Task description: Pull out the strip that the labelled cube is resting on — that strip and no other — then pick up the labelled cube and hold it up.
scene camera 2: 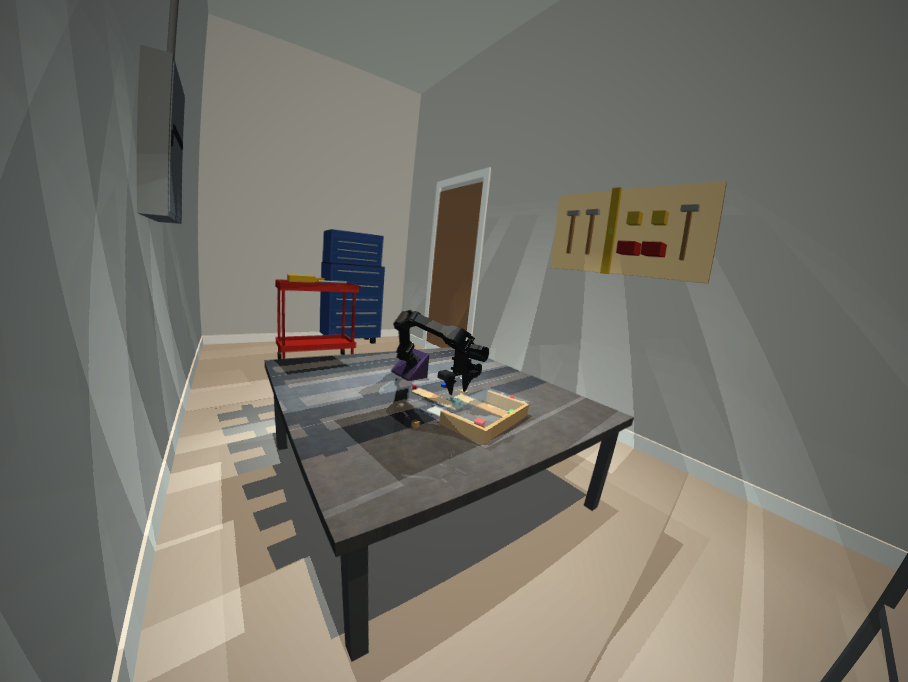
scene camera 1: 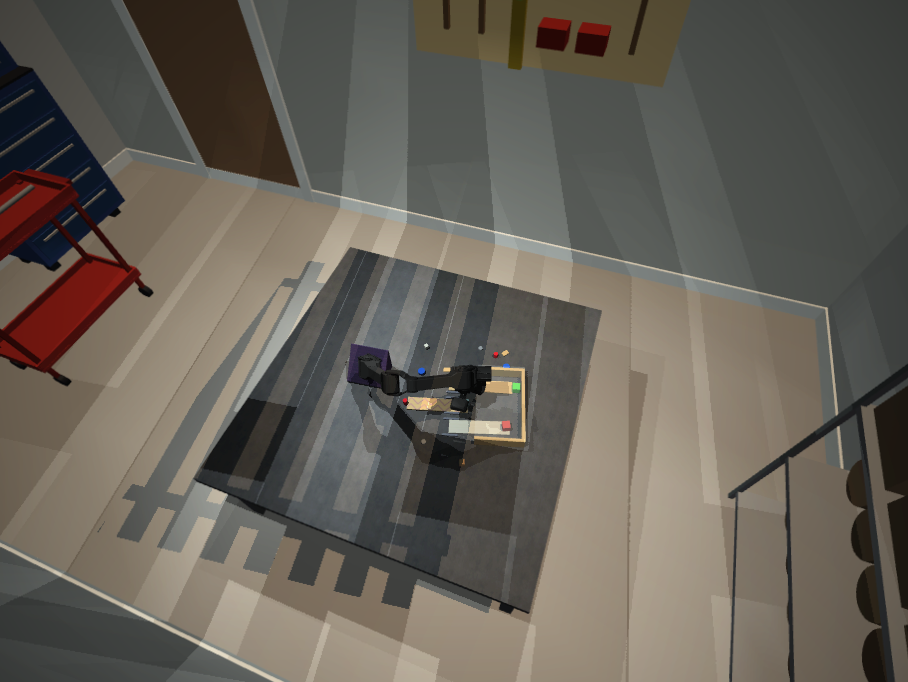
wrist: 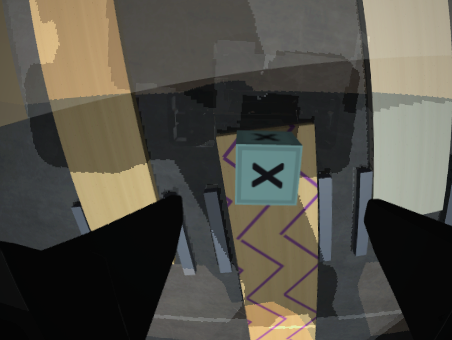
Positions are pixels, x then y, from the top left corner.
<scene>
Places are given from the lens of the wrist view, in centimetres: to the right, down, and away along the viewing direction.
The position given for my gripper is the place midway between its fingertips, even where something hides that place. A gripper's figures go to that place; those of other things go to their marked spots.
my gripper (wrist: 276, 209): 2, 2, 10
labelled cube (wrist: 267, 162): 2, 0, 12
</scene>
